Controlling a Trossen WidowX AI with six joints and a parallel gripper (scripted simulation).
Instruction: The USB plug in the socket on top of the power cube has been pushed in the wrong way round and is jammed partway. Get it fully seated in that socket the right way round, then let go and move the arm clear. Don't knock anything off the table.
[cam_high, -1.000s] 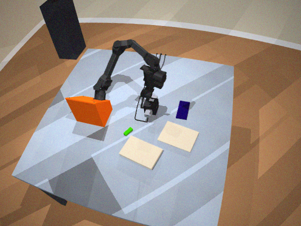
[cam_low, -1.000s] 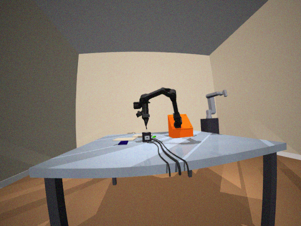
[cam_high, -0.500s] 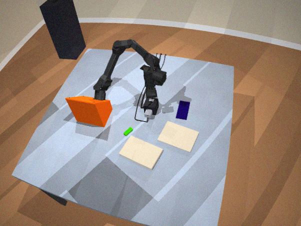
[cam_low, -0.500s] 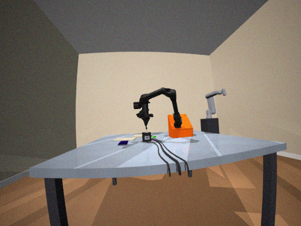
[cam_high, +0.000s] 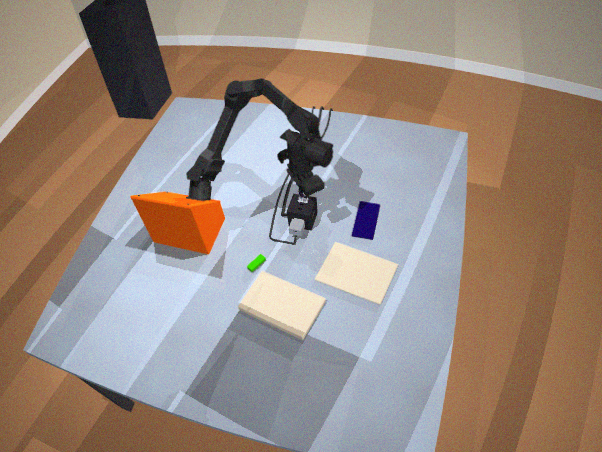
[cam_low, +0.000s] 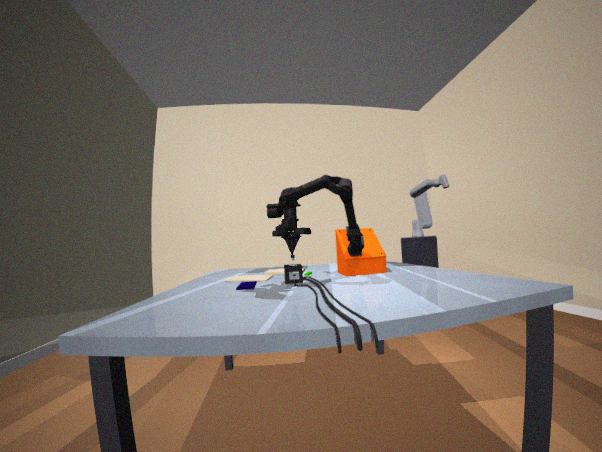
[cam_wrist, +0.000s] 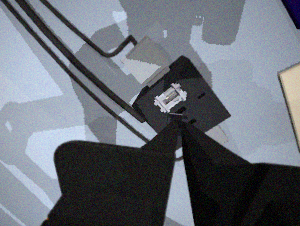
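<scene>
Now: the USB plug 2 cm below my gripper tip. Also, from my gripper tip: green block (10 cm behind, 21 cm to the right, 13 cm below); dark blue block (20 cm ahead, 3 cm to the left, 13 cm below).
</scene>
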